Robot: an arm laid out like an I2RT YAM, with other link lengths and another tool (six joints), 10 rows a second.
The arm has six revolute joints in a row. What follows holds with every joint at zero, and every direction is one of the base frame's. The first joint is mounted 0.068 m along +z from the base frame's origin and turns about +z. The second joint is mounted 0.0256 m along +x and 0.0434 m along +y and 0.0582 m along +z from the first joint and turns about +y. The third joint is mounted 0.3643 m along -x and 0.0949 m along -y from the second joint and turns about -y. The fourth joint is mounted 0.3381 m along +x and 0.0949 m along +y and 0.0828 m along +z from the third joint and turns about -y. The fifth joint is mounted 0.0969 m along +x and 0.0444 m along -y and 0.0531 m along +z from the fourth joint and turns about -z. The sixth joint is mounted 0.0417 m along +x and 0.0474 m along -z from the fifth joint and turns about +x. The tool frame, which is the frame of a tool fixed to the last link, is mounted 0.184 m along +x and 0.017 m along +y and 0.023 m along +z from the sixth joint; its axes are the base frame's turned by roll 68.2, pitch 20.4 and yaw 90 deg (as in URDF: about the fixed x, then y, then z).
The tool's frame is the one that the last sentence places.
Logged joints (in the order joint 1, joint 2, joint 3, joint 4, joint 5, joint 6), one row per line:
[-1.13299 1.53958 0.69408 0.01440 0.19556 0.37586]
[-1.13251 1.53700 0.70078 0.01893 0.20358 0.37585]
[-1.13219 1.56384 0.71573 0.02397 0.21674 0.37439]
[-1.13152 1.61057 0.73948 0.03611 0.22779 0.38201]
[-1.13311 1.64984 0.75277 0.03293 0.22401 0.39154]
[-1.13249 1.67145 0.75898 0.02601 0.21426 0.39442]
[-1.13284 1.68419 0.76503 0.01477 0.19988 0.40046]
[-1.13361 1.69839 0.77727 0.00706 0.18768 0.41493]
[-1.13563 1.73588 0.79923 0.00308 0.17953 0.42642]
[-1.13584 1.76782 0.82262 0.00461 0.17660 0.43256]
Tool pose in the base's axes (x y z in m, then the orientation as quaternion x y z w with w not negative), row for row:
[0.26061 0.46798 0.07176 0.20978 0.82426 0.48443 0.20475]
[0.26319 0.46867 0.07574 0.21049 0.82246 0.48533 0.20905]
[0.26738 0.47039 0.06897 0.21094 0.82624 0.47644 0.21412]
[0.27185 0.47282 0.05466 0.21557 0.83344 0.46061 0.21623]
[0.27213 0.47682 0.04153 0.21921 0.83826 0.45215 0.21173]
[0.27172 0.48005 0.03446 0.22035 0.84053 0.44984 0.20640]
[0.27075 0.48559 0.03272 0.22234 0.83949 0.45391 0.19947]
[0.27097 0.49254 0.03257 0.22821 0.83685 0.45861 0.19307]
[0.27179 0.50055 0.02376 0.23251 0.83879 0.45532 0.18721]
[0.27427 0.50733 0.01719 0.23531 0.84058 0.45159 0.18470]
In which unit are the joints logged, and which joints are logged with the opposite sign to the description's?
The joints are logged in radians. Opposite sign: joint 1, joint 4.
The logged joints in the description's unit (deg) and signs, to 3 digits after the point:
[64.916 88.211 39.768 -0.825 11.205 21.535]
[64.888 88.064 40.152 -1.085 11.664 21.535]
[64.870 89.601 41.008 -1.373 12.418 21.451]
[64.831 92.279 42.369 -2.069 13.051 21.888]
[64.922 94.529 43.131 -1.887 12.835 22.434]
[64.887 95.767 43.486 -1.490 12.276 22.599]
[64.907 96.497 43.833 -0.846 11.452 22.945]
[64.951 97.311 44.534 -0.405 10.753 23.774]
[65.067 99.459 45.793 -0.176 10.286 24.432]
[65.079 101.289 47.133 -0.264 10.118 24.784]

